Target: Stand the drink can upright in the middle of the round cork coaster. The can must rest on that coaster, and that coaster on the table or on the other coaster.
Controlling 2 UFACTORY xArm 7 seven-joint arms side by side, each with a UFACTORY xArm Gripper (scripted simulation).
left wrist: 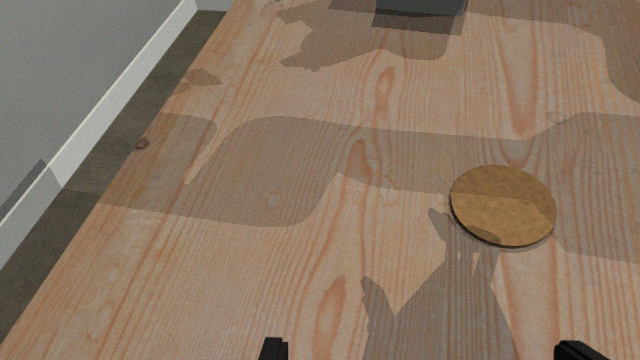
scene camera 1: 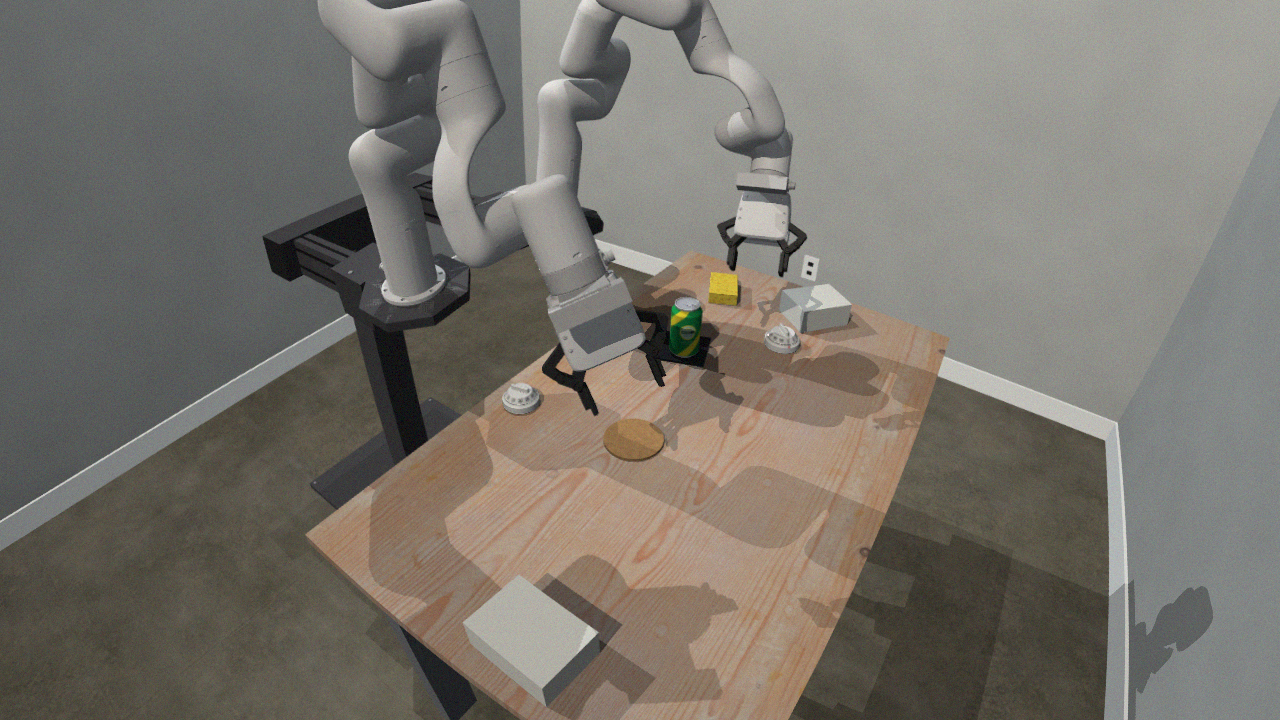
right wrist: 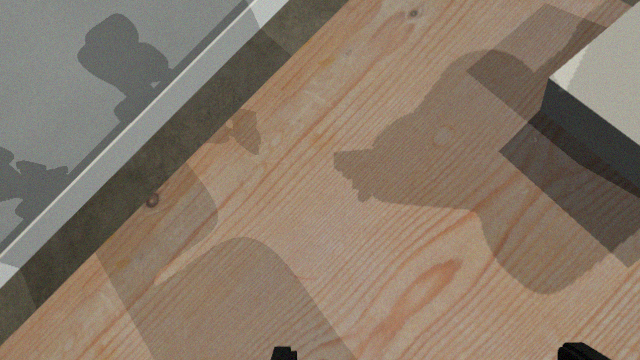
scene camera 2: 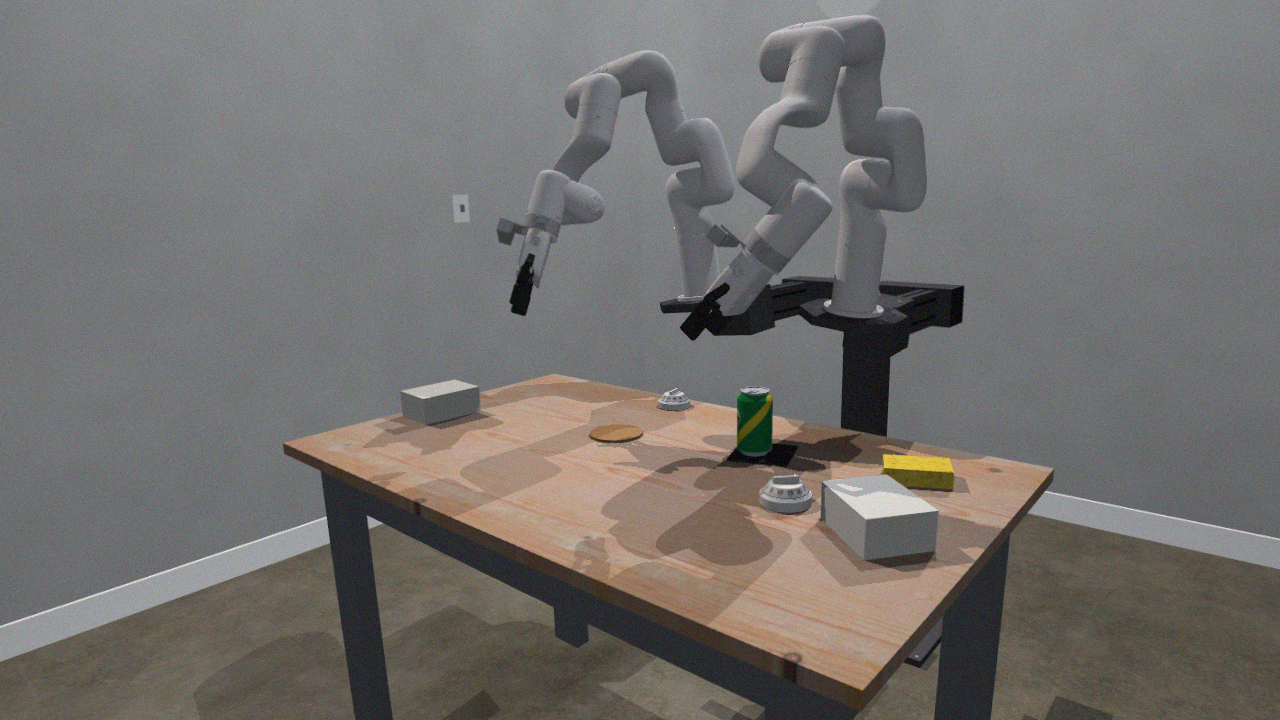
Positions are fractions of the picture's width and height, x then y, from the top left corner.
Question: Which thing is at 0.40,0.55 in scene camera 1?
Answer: A white dial.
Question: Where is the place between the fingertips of the right gripper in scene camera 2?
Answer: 0.40,0.43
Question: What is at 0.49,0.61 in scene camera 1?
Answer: A round cork coaster.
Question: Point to a white dial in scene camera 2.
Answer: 0.62,0.69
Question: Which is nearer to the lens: the yellow block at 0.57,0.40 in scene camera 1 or the white dial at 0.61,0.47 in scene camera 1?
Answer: The white dial.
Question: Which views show the yellow block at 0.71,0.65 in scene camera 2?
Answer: Scene camera 1 and scene camera 2 only.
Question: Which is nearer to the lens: the white box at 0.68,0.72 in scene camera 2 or the black square coaster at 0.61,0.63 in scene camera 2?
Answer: The white box.
